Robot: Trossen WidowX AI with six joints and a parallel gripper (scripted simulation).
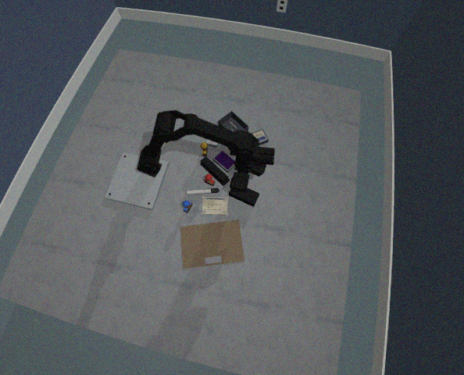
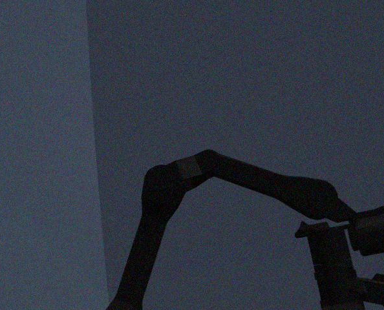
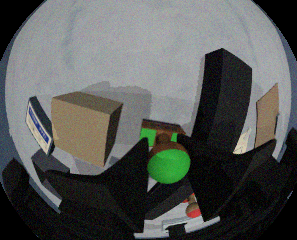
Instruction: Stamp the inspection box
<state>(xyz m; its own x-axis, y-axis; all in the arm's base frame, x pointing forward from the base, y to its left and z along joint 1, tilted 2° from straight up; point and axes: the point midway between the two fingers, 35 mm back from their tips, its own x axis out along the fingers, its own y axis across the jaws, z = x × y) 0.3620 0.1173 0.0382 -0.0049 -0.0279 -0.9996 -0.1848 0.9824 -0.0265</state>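
Now: the purple ink pad 100 mm behind my gripper tip, 40 mm to the left of it and 30 mm below it. Also, from my gripper tip: tan box 10 mm ahead, 70 mm to the left, 10 mm below; black box 40 mm ahead, 70 mm to the right, 10 mm below; green-knobbed stamp right at my gripper tip.
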